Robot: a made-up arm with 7 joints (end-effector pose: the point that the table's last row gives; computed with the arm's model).
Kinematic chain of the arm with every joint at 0, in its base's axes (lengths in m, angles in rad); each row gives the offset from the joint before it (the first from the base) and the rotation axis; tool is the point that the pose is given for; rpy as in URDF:
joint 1: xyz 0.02 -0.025 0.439 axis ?
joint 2: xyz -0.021 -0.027 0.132 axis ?
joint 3: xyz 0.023 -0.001 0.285 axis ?
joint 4: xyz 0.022 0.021 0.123 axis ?
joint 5: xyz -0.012 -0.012 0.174 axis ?
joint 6: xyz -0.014 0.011 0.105 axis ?
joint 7: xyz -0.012 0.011 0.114 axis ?
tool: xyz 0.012 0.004 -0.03 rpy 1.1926 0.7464 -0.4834
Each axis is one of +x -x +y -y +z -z.
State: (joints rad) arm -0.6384 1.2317 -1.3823 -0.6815 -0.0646 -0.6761 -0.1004
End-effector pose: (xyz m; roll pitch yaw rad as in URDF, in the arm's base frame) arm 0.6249 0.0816 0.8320 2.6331 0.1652 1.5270
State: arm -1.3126 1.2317 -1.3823 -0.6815 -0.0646 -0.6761 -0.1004
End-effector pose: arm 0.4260 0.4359 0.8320 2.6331 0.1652 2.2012
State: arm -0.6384 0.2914 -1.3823 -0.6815 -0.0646 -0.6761 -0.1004
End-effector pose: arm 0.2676 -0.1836 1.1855 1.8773 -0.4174 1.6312
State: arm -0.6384 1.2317 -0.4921 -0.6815 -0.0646 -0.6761 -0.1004
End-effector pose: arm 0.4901 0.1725 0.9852 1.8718 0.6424 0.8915
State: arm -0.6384 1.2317 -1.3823 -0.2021 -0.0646 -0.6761 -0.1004
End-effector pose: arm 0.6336 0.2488 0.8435 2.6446 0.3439 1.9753
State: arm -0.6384 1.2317 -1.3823 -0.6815 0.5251 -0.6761 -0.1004
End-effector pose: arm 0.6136 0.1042 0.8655 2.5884 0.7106 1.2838
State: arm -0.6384 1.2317 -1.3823 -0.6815 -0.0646 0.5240 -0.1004
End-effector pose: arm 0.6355 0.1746 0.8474 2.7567 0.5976 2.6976
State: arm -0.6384 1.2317 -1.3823 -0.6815 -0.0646 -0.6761 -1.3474
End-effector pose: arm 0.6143 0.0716 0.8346 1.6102 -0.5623 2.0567
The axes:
joint 1: -z
joint 2: +y
joint 3: -z
joint 4: +y
joint 5: -z
joint 6: +y
joint 7: -z

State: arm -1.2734 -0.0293 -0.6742 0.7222 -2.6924 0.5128 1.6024
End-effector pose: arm -0.0521 0.1614 1.2745 1.1117 1.0690 2.5637
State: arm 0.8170 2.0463 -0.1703 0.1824 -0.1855 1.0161 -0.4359
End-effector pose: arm 0.4334 -0.4059 0.1246 -2.3980 -0.8157 2.5137
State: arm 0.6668 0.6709 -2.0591 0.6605 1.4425 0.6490 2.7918
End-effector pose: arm 0.4071 -0.0840 1.1634 1.5421 -0.4923 3.1373
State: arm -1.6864 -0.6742 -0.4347 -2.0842 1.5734 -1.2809 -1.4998
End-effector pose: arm 0.0960 -0.4061 0.6443 -3.0771 -0.3009 -0.2694
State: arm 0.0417 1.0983 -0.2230 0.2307 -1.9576 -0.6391 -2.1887
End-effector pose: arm 0.7070 -0.1379 0.7912 0.1479 -0.6615 -2.9593
